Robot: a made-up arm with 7 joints. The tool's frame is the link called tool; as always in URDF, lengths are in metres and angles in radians. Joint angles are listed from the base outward.
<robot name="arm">
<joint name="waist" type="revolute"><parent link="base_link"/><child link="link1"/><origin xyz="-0.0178 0.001 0.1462" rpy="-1.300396 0.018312 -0.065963"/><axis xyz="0 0 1"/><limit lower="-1.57" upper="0.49"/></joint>
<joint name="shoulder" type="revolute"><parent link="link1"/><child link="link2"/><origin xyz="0.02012 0.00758 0.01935" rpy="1.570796 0 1.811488"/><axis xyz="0 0 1"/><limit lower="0.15" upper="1.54"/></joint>
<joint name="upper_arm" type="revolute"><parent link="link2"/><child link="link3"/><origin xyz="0.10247 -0.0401 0.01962" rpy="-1.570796 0 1.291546"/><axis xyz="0 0 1"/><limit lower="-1.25" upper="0.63"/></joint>
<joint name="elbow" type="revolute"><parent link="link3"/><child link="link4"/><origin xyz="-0.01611 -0.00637 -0.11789" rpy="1.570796 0 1.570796"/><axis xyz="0 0 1"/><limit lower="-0.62" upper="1.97"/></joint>
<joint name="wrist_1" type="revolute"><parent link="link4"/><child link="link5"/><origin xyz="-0.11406 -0.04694 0.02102" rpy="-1.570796 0 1.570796"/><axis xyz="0 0 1"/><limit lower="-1.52" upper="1.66"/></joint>
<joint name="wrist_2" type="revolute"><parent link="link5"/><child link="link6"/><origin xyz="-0.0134 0.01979 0.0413" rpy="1.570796 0 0"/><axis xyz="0 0 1"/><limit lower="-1.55" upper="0.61"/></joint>
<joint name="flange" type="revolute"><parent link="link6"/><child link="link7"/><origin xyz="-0.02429 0.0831 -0.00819" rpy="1.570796 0 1.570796"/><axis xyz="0 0 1"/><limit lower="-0.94" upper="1.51"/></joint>
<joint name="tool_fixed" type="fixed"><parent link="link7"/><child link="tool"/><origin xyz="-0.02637 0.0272 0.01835" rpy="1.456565 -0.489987 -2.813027"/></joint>
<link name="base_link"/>
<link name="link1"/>
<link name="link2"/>
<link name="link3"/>
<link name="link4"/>
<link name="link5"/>
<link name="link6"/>
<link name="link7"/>
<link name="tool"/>
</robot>
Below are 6 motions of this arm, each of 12 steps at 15 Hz.
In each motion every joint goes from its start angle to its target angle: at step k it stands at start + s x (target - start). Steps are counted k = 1, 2, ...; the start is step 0. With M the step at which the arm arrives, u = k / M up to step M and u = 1 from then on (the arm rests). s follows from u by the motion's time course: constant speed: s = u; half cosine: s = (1 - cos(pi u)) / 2; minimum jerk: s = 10 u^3 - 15 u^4 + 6 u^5.
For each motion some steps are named. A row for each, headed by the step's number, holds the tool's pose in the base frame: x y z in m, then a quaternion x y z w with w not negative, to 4 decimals.
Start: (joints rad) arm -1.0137 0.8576 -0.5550 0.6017 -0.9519 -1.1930 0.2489
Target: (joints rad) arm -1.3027 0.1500 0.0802 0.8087 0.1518 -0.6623 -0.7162
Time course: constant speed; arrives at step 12
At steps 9, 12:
9: 0.4097 0.0182 0.0977 -0.0986 0.5166 0.8081 0.2654
12: 0.4208 -0.0402 0.1050 0.0134 0.4307 0.8546 0.2897

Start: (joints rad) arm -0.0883 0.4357 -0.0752 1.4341 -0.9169 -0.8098 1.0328
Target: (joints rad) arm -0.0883 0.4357 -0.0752 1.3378 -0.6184 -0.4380 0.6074
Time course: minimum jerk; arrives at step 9
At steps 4, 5, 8, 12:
4: -0.0160 0.1774 -0.2487 0.2585 -0.2776 -0.3477 0.8575
5: -0.0177 0.1772 -0.2510 0.1912 -0.2867 -0.3847 0.8563
8: -0.0204 0.1785 -0.2552 0.0644 -0.2951 -0.4426 0.8443
12: -0.0204 0.1786 -0.2553 0.0606 -0.2952 -0.4441 0.8438

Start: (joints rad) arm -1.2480 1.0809 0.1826 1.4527 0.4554 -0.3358 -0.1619
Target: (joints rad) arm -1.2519 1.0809 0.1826 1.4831 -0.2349 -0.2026 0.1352
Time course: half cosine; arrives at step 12
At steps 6, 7, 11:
6: 0.2829 0.3424 0.0811 0.2183 -0.4300 -0.7069 0.5175
7: 0.2824 0.3412 0.0789 0.2365 -0.4651 -0.6710 0.5268
11: 0.2823 0.3368 0.0737 0.2752 -0.5528 -0.5626 0.5497

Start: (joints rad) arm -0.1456 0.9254 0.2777 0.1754 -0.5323 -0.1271 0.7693
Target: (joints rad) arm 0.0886 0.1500 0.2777 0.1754 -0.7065 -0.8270 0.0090
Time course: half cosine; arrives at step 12
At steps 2, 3, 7, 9, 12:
2: 0.2039 0.2599 -0.0601 0.3519 -0.5484 -0.5746 0.4953
3: 0.1963 0.2510 -0.0750 0.3266 -0.5780 -0.5710 0.4829
7: 0.1443 0.1879 -0.1495 0.2359 -0.7254 -0.5180 0.3871
9: 0.1183 0.1540 -0.1736 0.2320 -0.7706 -0.4863 0.3405
12: 0.1011 0.1306 -0.1855 0.2414 -0.7910 -0.4671 0.3129

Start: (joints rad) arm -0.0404 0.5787 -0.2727 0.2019 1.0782 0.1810 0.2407
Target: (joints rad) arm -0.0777 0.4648 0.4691 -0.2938 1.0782 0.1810 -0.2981
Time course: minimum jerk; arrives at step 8
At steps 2, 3, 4, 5, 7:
2: 0.1632 0.1720 -0.1801 0.0429 0.1070 -0.9588 0.2597
3: 0.1806 0.1787 -0.1546 0.0607 0.0888 -0.9479 0.3000
4: 0.1954 0.1913 -0.1175 0.0846 0.0668 -0.9307 0.3495
5: 0.2003 0.2065 -0.0780 0.1088 0.0476 -0.9105 0.3960
7: 0.1931 0.2245 -0.0318 0.1364 0.0298 -0.8837 0.4467

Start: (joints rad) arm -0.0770 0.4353 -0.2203 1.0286 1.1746 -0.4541 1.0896
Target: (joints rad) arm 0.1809 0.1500 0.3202 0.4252 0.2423 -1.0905 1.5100
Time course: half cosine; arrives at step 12
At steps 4, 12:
4: -0.0049 0.1310 -0.2820 0.1886 -0.2311 -0.8962 0.3284
12: 0.0401 0.0689 -0.2367 0.5853 -0.5104 -0.3646 0.5138

